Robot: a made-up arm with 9 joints. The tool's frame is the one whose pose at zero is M. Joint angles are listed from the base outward.
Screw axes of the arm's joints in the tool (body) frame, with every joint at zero. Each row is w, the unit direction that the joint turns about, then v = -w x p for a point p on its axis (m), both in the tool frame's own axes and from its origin. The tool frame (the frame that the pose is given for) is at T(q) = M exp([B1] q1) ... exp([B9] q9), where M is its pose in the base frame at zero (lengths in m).
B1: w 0 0 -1 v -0.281 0.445 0
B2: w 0 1 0 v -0.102 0 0.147
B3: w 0 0 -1 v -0.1 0.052 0
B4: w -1 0 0 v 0 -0.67 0.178
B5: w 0 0 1 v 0.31 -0.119 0
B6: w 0 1 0 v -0.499 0 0.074
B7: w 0 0 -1 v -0.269 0.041 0
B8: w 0 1 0 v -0.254 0 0.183
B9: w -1 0 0 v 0 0.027 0.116
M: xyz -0.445 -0.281 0.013 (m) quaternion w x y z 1 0 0 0
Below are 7 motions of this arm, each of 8 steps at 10 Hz.
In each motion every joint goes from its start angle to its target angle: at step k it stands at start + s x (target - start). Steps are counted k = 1, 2, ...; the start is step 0. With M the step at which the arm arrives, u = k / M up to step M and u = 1 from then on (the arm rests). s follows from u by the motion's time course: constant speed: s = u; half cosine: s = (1 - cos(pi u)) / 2; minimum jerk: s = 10 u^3 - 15 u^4 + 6 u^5.
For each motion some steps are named. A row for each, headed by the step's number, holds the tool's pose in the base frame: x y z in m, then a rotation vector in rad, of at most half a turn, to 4 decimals.
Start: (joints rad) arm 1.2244 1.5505 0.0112 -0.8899 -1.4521 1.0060 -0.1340 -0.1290 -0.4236
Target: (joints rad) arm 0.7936 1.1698 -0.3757 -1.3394 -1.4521 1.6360 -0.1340 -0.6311 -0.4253
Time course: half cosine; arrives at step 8
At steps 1, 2, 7, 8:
1: 0.7718 -0.1936 0.5408 -1.1025 -0.8920 1.5935
2: 0.7716 -0.2032 0.6097 -1.1637 -0.9025 1.5706
7: 0.5976 -0.2728 1.0999 -1.4587 -1.1892 1.2796
8: 0.5839 -0.2781 1.1173 -1.4628 -1.2101 1.2625

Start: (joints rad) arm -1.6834 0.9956 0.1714 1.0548 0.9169 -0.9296 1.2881 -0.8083 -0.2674
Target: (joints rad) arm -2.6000 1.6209 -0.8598 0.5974 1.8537 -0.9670 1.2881 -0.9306 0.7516
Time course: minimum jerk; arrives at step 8
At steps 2, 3, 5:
2: 0.6248 0.0413 -0.1842 0.1694 -0.1481 1.8492
3: 0.4815 -0.0099 -0.2672 0.0679 0.1124 2.0306
5: 0.3363 -0.2902 -0.1325 -0.3941 0.8142 2.4734

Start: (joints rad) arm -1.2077 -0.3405 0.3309 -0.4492 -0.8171 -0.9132 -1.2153 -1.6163 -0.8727
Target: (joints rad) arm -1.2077 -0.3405 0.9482 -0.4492 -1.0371 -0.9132 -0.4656 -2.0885 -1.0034
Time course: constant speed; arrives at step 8
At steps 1, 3, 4, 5, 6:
1: 0.3592 -0.0946 0.7369 1.1744 -2.1612 1.6961
3: 0.4448 -0.2909 0.7223 0.8773 -2.3582 1.3839
4: 0.4589 -0.3948 0.7065 0.7026 -2.4299 1.2388
5: 0.4527 -0.4973 0.6865 0.5138 -2.4810 1.1017
6: 0.4262 -0.5942 0.6637 0.3137 -2.5100 0.9732

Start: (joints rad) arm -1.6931 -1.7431 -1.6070 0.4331 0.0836 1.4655 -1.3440 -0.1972 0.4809
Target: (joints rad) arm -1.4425 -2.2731 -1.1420 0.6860 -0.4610 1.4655 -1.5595 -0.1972 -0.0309
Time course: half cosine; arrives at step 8
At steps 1, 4, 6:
1: 0.6576 -0.4032 0.0904 -1.8986 -1.6124 1.7620
4: 0.6344 -0.3192 -0.0773 -1.1838 -1.4803 1.8781
6: 0.5750 -0.2018 -0.1319 -0.6884 -1.4939 1.9146

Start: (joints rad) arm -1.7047 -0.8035 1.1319 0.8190 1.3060 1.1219 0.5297 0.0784 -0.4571
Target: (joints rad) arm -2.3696 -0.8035 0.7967 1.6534 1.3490 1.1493 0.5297 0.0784 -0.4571
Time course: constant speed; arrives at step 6
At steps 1, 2, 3, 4, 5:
1: 0.7668 -1.0451 0.4643 -0.9334 0.3522 0.7818
2: 0.8703 -0.9573 0.5545 -1.0913 0.2379 0.8041
3: 0.9500 -0.8558 0.6425 -1.2319 0.1038 0.8110
4: 1.0043 -0.7474 0.7259 -1.3518 -0.0472 0.8021
5: 1.0336 -0.6385 0.8025 -1.4478 -0.2113 0.7773

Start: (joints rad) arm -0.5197 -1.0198 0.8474 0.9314 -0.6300 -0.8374 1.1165 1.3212 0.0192
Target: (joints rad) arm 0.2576 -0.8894 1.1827 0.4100 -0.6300 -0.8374 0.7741 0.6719 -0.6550
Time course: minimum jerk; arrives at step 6
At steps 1, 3, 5, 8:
1: -0.3505 -0.4675 -0.0993 1.2392 -0.8553 -1.2771
3: -0.4023 -0.2921 -0.1103 1.1808 -1.3820 -1.7371
5: -0.4104 -0.1610 -0.1194 0.8513 -2.0167 -2.0300
8: -0.4106 -0.1529 -0.1199 0.8128 -2.0664 -2.0431

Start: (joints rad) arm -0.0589 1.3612 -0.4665 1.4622 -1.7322 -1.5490 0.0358 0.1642 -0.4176
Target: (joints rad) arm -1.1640 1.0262 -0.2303 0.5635 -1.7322 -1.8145 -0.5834 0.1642 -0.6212
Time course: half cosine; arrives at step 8
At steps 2, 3, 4, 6, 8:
2: 0.4954 -0.4454 0.5860 -0.7735 -1.2424 0.8988
3: 0.5037 -0.3545 0.6386 -0.8150 -1.2156 1.0238
4: 0.4963 -0.2545 0.6927 -0.8637 -1.1881 1.1539
6: 0.4503 -0.1013 0.7707 -0.9414 -1.1429 1.3516
8: 0.4256 -0.0512 0.7957 -0.9652 -1.1232 1.4220

